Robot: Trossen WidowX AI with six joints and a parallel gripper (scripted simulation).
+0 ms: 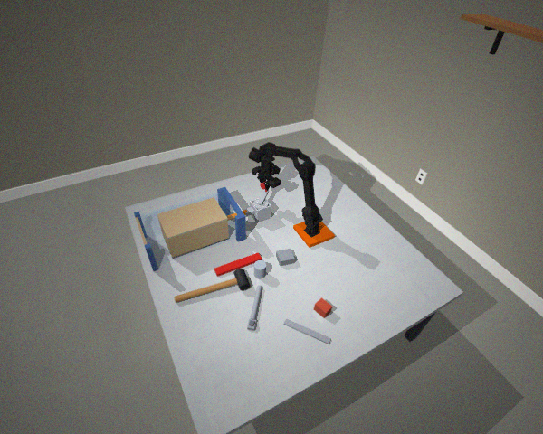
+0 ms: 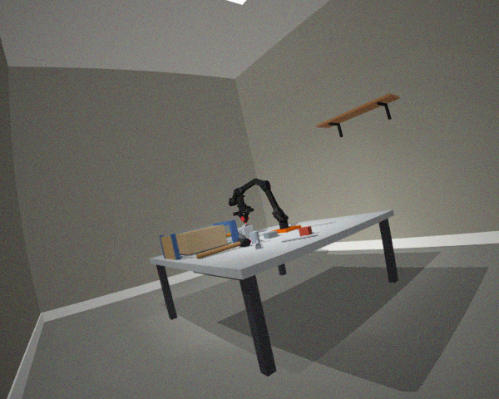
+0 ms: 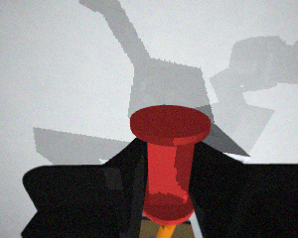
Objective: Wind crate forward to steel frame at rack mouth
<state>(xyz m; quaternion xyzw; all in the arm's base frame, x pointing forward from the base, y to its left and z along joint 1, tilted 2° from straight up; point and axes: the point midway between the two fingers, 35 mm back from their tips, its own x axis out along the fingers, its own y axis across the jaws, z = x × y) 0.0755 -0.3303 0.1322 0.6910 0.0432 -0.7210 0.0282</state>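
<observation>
Now: gripper tip 3 cm short of the grey crank arm, 2 cm to the right of it and 1 cm above it. Also, from my gripper tip: red knob: 2 cm above; then grey winch: 6 cm ahead, 5 cm to the left, 8 cm below; then grey block: 15 cm ahead, 39 cm to the left, 10 cm below.
</observation>
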